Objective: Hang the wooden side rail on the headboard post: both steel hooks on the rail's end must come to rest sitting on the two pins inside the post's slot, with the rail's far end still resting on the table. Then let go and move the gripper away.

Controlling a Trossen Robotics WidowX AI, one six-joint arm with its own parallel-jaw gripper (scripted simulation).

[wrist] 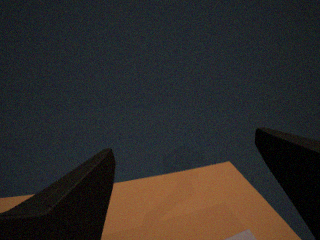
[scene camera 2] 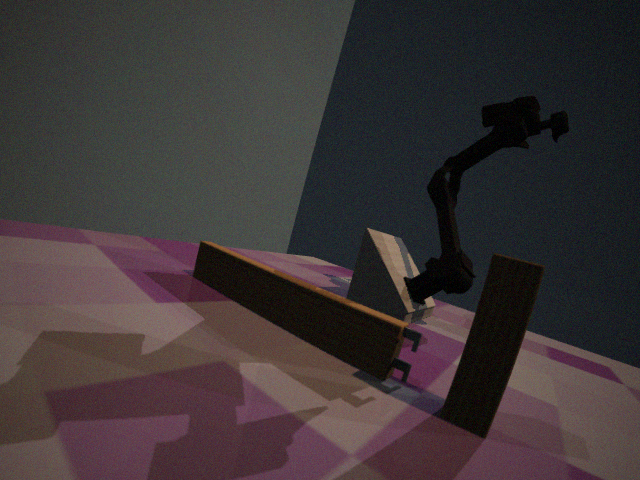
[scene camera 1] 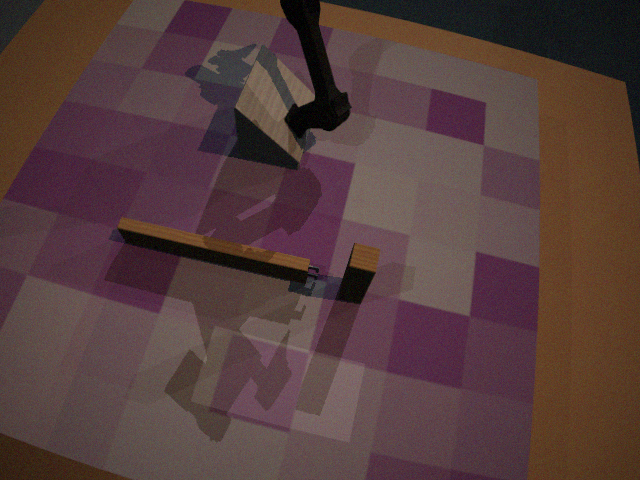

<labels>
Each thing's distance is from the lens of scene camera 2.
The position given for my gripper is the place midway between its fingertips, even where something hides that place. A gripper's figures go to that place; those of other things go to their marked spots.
my gripper (scene camera 2: 542,144): 1.14 m
wooden side rail (scene camera 2: 372,341): 0.40 m
headboard post (scene camera 2: 503,313): 0.34 m
The marked spots on the headboard post and the wooden side rail are 0.16 m apart.
</labels>
